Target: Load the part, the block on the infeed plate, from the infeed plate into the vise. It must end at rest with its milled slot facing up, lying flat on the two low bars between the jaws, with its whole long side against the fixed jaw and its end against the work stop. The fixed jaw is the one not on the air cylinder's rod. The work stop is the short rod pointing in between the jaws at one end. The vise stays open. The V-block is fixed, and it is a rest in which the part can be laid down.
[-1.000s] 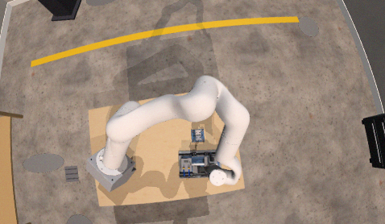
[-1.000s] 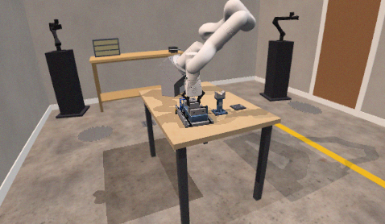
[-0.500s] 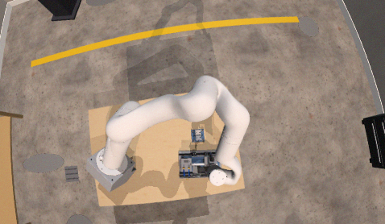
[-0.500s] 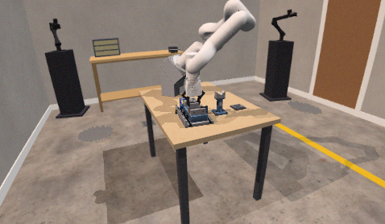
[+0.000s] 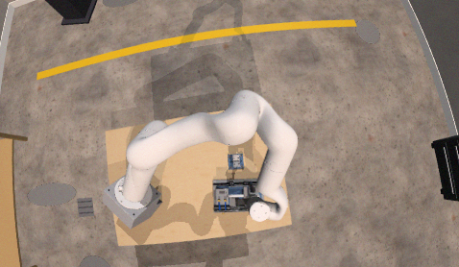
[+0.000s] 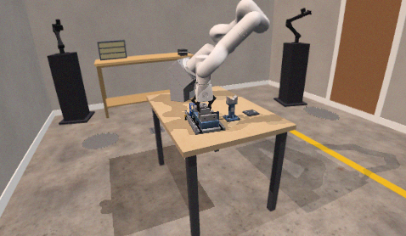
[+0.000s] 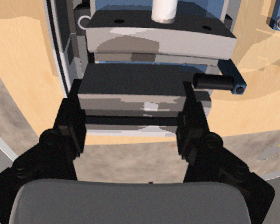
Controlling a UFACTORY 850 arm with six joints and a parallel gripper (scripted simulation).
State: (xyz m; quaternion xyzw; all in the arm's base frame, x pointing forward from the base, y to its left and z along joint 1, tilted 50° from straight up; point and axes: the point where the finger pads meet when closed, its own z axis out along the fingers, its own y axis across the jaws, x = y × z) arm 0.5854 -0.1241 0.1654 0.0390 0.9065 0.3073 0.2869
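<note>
My hand is 50 mm above the grey vise jaw, 30 mm past it and 20 mm to the right of it. The rest, counted from my hand: white cylinder rod 90 mm behind, 50 mm below, 10 mm to the left; then work stop 70 mm to the left, 40 mm below, 10 mm behind; then part 10 mm below.
</note>
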